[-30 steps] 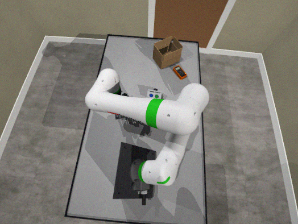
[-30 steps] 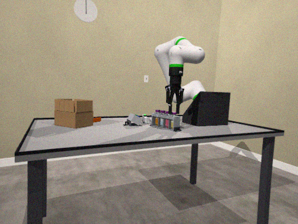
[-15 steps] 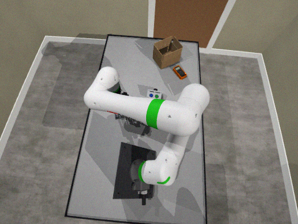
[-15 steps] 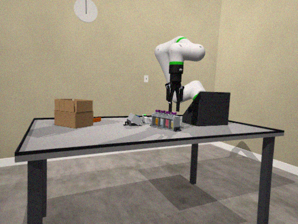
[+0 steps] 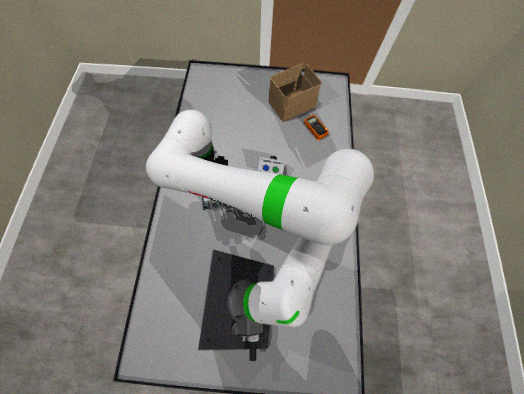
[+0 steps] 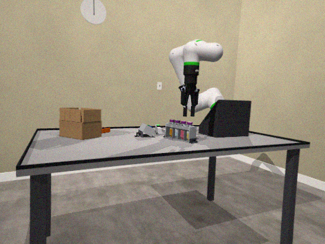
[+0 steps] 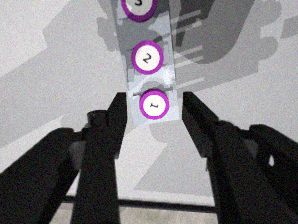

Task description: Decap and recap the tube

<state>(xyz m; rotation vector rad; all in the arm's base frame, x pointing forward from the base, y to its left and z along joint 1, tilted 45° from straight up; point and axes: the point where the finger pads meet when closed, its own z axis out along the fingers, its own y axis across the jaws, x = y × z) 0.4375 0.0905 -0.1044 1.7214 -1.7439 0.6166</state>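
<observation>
Now: hand 20 mm short of the cap 3, 90 mm to the left of it and 70 mm above it. Also, from my hand: cap 1: 10 mm to the left, 70 mm below; purple cap marked 2: 10 mm ahead, 40 mm to the right, 70 mm below; cap 4: 20 mm ahead, 140 mm to the right, 70 mm below.
</observation>
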